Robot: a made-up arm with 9 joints. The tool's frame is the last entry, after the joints.
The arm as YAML. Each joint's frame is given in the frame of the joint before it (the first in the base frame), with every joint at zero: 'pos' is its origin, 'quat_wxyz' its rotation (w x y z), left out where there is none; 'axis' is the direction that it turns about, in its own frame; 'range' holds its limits. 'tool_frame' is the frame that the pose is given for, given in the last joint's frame.
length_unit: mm
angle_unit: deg
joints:
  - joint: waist
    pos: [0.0, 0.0, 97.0]
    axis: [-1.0, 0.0, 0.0]
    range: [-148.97, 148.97]
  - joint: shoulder
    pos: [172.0, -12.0, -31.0]
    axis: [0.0, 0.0, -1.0]
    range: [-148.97, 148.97]
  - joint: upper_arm
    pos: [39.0, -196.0, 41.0]
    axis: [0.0, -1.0, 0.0]
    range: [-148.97, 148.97]
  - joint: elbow
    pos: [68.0, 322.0, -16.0]
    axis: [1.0, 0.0, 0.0]
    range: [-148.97, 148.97]
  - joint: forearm
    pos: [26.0, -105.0, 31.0]
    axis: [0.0, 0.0, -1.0]
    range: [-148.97, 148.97]
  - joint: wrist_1
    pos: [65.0, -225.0, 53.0]
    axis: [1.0, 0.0, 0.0]
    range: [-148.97, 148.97]
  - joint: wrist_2
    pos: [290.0, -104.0, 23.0]
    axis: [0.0, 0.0, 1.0]
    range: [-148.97, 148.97]
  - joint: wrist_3
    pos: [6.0, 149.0, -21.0]
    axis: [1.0, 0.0, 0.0]
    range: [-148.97, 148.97]
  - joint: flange
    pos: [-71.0, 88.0, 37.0]
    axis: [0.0, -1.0, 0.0]
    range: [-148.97, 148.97]
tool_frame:
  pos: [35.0, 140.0, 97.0]
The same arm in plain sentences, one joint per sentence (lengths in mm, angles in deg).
The arm has nine revolute joints in a row. What follows holds with every joint at zero, and every direction is one of the base frame's. The first joint lies 97.0 mm along +z from the base frame's origin and rotates about -x, from -148.97 to 148.97 deg. The second joint lies 172.0 mm along +x and 12.0 mm along -y and 31.0 mm along -z from the first joint and rotates about -z, from -148.97 to 148.97 deg. The third joint lies 39.0 mm along +x and 196.0 mm along -y and 41.0 mm along +z from the second joint and rotates about -y, from -148.97 to 148.97 deg. The fourth joint lies 68.0 mm along +x and 322.0 mm along +y and 16.0 mm along -z from the third joint and rotates about +x, from -148.97 to 148.97 deg. The fifth joint lies 26.0 mm along +x and 105.0 mm along -y and 31.0 mm along +z from the fourth joint and rotates about -z, from -148.97 to 148.97 deg. The sixth joint lies 65.0 mm along +x and 225.0 mm along -y and 53.0 mm along +z from the fifth joint and rotates about +x, from -148.97 to 148.97 deg. The seventh joint lies 290.0 mm along +x and 104.0 mm along -y and 23.0 mm along +z from the sixth joint and rotates about +z, from -148.97 to 148.97 deg. The eighth joint lies 6.0 mm along +x and 149.0 mm along +y and 21.0 mm along -z from the seventh joint and rotates about +x, from -148.97 to 148.97 deg. The ninth joint lies 71.0 mm along -x and 88.0 mm along +y and 37.0 mm along +z from the eighth joint and rotates about -y, from -148.97 to 148.97 deg. The tool frame, which is the frame that the pose is given for, lies 35.0 mm along +x and 140.0 mm along +y and 97.0 mm along +z from the ninth joint; its axes are parallel to the base frame's.
